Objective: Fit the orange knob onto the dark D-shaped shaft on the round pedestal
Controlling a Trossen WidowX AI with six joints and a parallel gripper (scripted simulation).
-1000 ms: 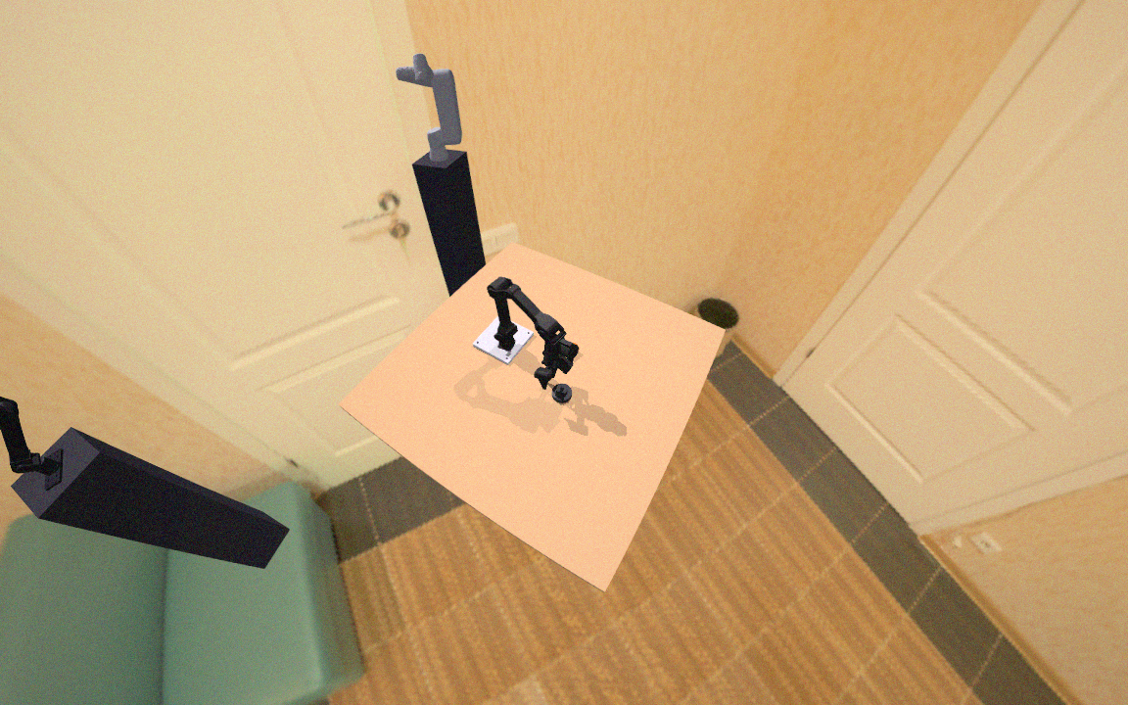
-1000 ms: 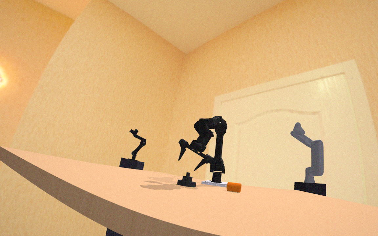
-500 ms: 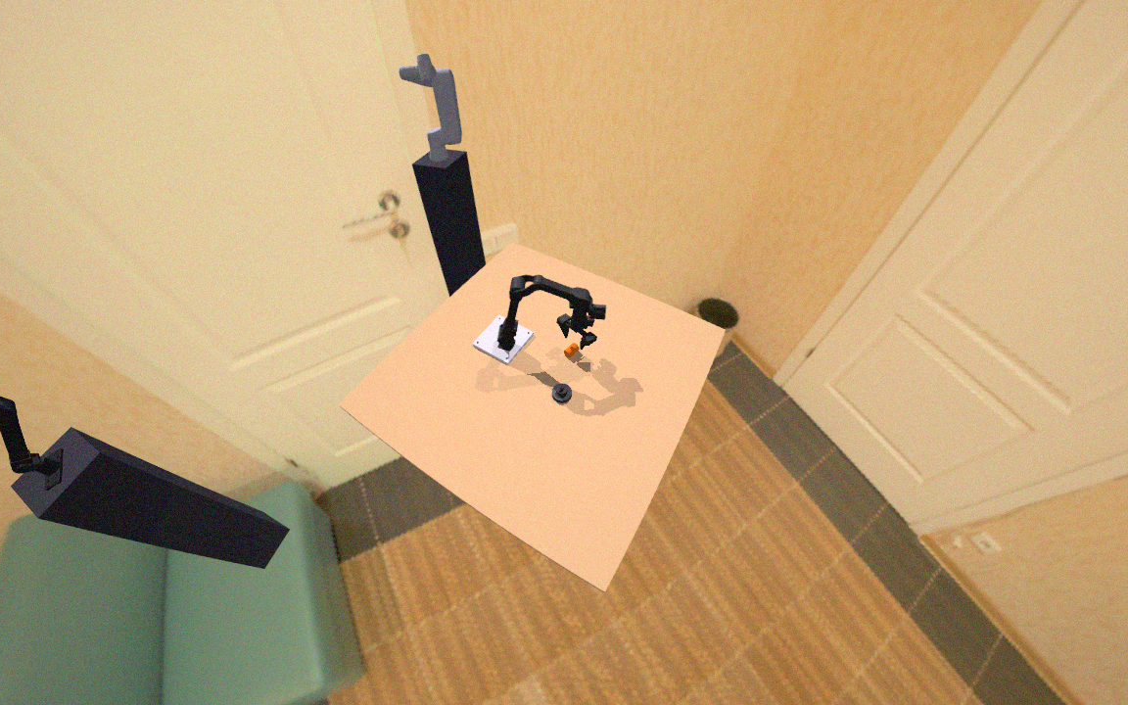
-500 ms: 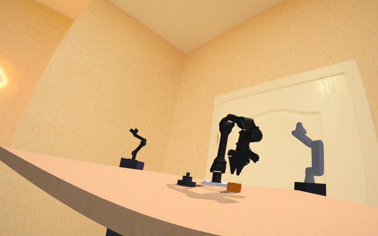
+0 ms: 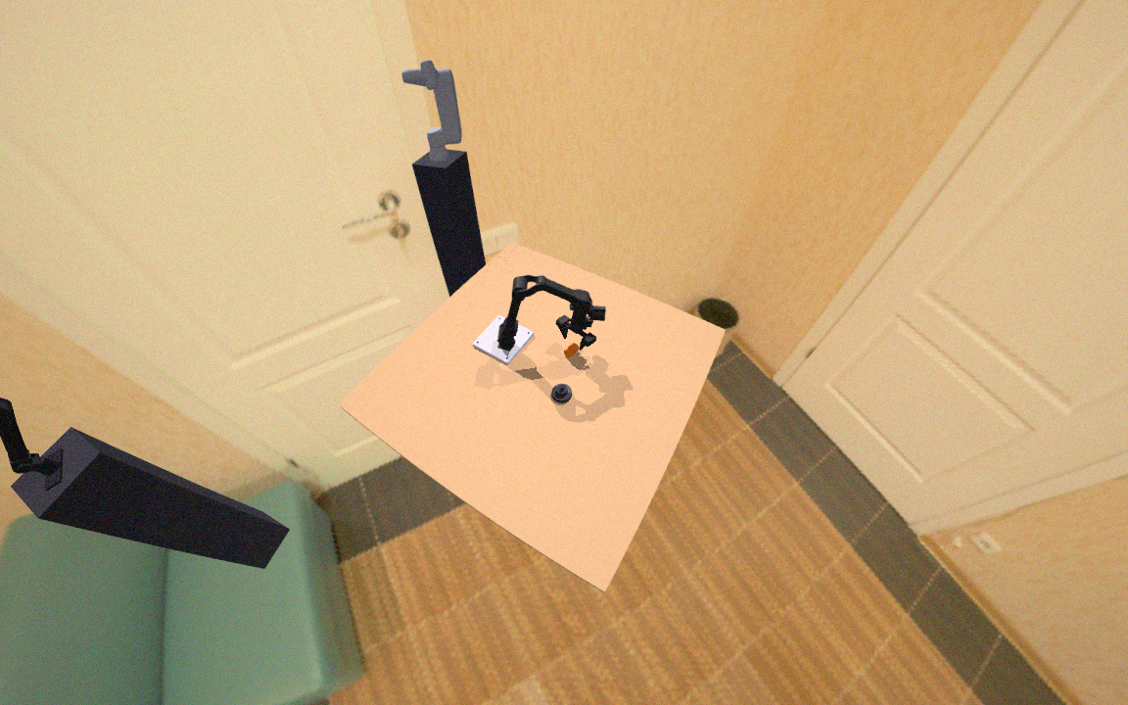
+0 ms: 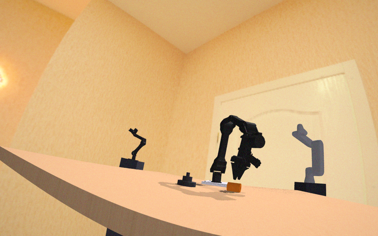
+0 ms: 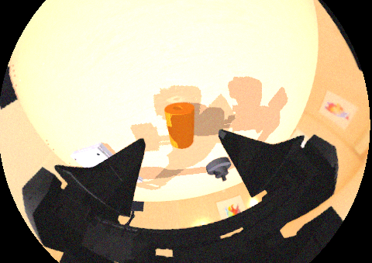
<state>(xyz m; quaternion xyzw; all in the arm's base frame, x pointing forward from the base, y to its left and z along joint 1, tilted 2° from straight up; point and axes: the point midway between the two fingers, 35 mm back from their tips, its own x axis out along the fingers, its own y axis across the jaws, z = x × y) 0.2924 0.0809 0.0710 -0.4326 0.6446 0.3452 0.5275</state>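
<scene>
Now: the orange knob 10 mm to the right of my gripper tip and 40 mm below it. Also, from my gripper tip: round pedestal 30 mm ahead, 220 mm to the right, 20 mm below.
</scene>
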